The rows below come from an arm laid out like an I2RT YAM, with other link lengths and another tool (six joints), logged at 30 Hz.
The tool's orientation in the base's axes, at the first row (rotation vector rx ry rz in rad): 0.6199, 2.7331, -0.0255
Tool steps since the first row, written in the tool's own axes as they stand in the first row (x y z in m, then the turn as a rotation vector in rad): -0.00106, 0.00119, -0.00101, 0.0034, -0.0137, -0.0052; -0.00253, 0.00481, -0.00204, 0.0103, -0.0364, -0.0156; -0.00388, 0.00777, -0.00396, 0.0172, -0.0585, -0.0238; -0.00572, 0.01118, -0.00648, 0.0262, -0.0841, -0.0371; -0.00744, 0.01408, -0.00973, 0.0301, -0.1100, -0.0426; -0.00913, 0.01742, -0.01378, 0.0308, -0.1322, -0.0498; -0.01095, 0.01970, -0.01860, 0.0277, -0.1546, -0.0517; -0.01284, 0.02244, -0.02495, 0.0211, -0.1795, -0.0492; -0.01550, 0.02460, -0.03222, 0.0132, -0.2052, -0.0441; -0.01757, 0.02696, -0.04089, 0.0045, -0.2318, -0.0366
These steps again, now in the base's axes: 0.00108, 0.00073, 0.00137, -0.0103, -0.0105, 0.0030; 0.00352, 0.00348, 0.00302, -0.0291, -0.0272, 0.0093; 0.00530, 0.00578, 0.00544, -0.0469, -0.0436, 0.0135; 0.00749, 0.00832, 0.00862, -0.0696, -0.0618, 0.0217; 0.00914, 0.01053, 0.01241, -0.0856, -0.0831, 0.0241; 0.01068, 0.01321, 0.01697, -0.0979, -0.1023, 0.0294; 0.01164, 0.01496, 0.02224, -0.1053, -0.1237, 0.0310; 0.01237, 0.01723, 0.02900, -0.1094, -0.1492, 0.0294; 0.01321, 0.01873, 0.03685, -0.1119, -0.1762, 0.0257; 0.01318, 0.02079, 0.04584, -0.1134, -0.2045, 0.0200
